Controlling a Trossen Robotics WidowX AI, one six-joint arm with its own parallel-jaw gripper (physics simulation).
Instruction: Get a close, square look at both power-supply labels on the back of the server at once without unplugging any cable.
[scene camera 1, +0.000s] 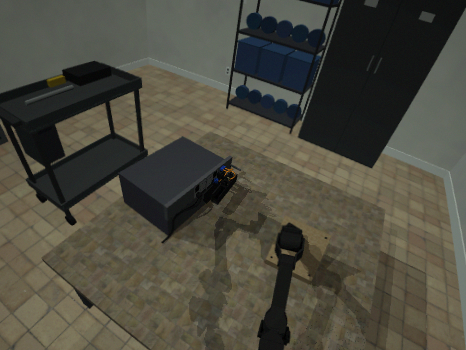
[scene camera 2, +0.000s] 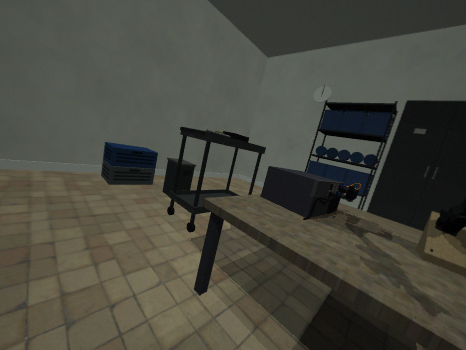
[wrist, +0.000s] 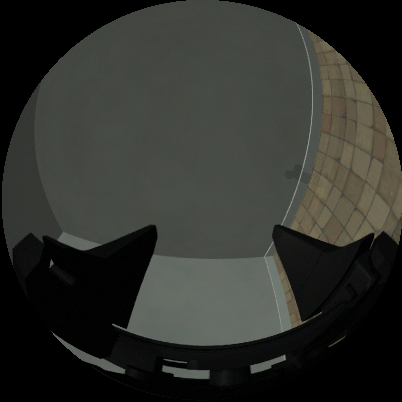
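Pixels of known places: gripper, fingertip midpoint: (wrist: 216, 232); arm's base at its link origin: (scene camera 2: 447, 226).
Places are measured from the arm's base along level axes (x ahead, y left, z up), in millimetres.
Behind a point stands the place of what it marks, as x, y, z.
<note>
The grey server (scene camera 1: 170, 172) @(620, 83, 53) (scene camera 2: 292, 190) @(603, 252, -41) lies on the table (scene camera 1: 150, 285) @(381, 485, -151) (scene camera 2: 300, 235) @(401, 516, -151). Its back, with black, blue and orange cables (scene camera 1: 227, 175) @(403, -96, 37) (scene camera 2: 352, 190) @(383, -29, 31), faces the arm's side. A black cable (scene camera 1: 172, 225) @(476, 237, -86) (scene camera 2: 311, 209) @(481, 239, -103) hangs from the back and rests on the table. The power-supply labels are too small and dark to make out in the scene views. My gripper (wrist: 216, 232) @(-164, 723, 150) is open and empty. The wrist view shows grey walls and tiled floor between and beyond its fingers. The server and its labels do not show there. The gripper itself lies outside both scene views.
The arm stands on a wooden base board (scene camera 1: 320, 240) @(-126, -25, 14) (scene camera 2: 437, 247) @(12, 79, -87) and reaches toward the bottom of scene view 1, away from the server. A black cart (scene camera 1: 141, 85) (scene camera 2: 195, 134), a shelf rack (scene camera 2: 360, 106), a dark cabinet (scene camera 1: 365, 85) (scene camera 2: 417, 165) and stacked crates (scene camera 2: 129, 162) stand around the table.
</note>
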